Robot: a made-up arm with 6 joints. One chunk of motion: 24 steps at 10 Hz.
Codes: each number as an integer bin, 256 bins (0 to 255) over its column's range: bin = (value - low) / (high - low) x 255, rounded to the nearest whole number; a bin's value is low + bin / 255 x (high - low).
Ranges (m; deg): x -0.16..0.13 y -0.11..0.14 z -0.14..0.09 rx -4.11..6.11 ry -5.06..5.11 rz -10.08..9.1
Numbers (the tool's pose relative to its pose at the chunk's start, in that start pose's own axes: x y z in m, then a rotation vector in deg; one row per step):
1: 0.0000 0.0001 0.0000 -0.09 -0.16 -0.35
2: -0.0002 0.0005 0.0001 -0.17 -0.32 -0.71
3: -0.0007 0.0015 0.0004 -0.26 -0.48 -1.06
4: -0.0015 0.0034 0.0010 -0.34 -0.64 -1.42
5: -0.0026 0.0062 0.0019 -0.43 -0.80 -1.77
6: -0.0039 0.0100 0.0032 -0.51 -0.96 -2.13
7: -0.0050 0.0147 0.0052 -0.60 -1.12 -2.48
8: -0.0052 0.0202 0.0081 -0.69 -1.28 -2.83
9: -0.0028 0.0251 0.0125 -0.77 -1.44 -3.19
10: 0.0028 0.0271 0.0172 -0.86 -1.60 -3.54
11: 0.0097 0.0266 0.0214 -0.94 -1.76 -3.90
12: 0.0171 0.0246 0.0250 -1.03 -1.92 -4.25
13: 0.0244 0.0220 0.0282 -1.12 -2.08 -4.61
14: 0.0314 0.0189 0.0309 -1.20 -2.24 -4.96
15: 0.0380 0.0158 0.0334 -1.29 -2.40 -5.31
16: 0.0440 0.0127 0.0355 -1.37 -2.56 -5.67
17: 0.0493 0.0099 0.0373 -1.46 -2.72 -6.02
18: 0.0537 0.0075 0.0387 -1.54 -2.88 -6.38
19: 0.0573 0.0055 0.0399 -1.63 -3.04 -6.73
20: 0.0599 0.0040 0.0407 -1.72 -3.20 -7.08
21: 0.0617 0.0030 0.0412 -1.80 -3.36 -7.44
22: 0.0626 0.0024 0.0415 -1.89 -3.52 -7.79
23: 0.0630 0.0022 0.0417 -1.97 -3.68 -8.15
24: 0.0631 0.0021 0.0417 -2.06 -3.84 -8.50
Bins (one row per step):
1: 141 112 155 100 123 129
2: 141 113 155 98 119 125
3: 140 114 156 96 115 120
4: 139 116 156 94 111 115
5: 138 119 157 92 107 110
6: 137 122 159 90 103 106
7: 136 127 161 88 99 101
8: 136 133 164 85 95 96
9: 138 138 169 83 91 92
10: 143 140 174 81 87 87
11: 149 139 179 79 83 82
12: 156 137 183 77 79 78
13: 162 135 186 75 75 73
14: 168 131 189 73 71 68
15: 174 128 192 70 67 63
16: 179 125 195 68 63 59
17: 184 122 197 66 59 54
18: 188 120 198 64 55 49
19: 191 118 199 62 51 45
20: 193 116 200 60 47 40
21: 195 115 201 58 43 35
22: 196 115 201 55 39 30
23: 196 114 201 53 35 26
24: 196 114 201 51 31 21

